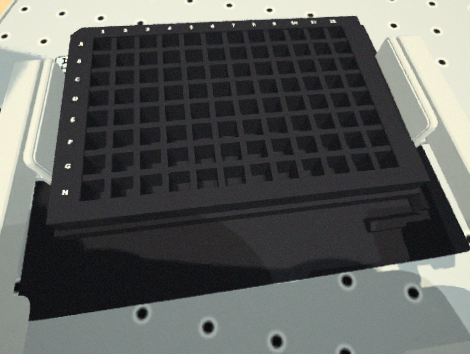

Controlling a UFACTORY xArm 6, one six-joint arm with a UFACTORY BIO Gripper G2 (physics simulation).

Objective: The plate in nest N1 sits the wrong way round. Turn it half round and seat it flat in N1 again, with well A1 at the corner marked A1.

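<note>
The black 96-well plate [233, 107] is held between the two pale fingers of my gripper [229, 104], which is shut on its left and right sides. Its printed letters run down the left edge and its numbers along the far edge, so well A1 is at the far left corner. The black nest [150, 280] shows below the plate's near edge and past its right side, with a raised corner piece [400, 218] at the near right. Whether the plate touches the nest floor cannot be told. The corner mark A1 cannot be read.
A pale deck [240, 320] with round dark holes lies around the nest. A small white label [62, 63] with black print shows beside the plate's far left corner, partly hidden. Shadows fall across the nest and the near deck.
</note>
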